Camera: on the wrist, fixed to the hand. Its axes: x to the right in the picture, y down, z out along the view.
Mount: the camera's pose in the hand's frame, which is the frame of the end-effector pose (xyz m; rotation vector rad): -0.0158 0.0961 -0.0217 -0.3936 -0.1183 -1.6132
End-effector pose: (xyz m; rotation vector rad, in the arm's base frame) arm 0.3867 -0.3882 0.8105 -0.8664 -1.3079 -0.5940
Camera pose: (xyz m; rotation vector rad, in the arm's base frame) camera 0.4728 -0.3530 0.7744 0.0750 -1.8670 -2.1029
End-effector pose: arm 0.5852 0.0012 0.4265 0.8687 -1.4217 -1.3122
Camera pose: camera 0.6207 0.0255 0.5165 -1.6871 0.2128 2.5788
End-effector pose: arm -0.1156 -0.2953 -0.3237 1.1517 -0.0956 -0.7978
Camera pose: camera -0.0678 -0.2526 -0.2472 0.6120 0.9729 -2.1581
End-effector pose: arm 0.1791 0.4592 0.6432 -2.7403 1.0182 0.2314
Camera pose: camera 0.1056 0.3926 0.6542 2.7559 1.4065 -0.2711
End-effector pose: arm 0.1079 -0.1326 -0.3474 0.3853 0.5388 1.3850
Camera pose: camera 0.0156 -0.1345 -0.3097 -0.3028 0.2854 -0.1220
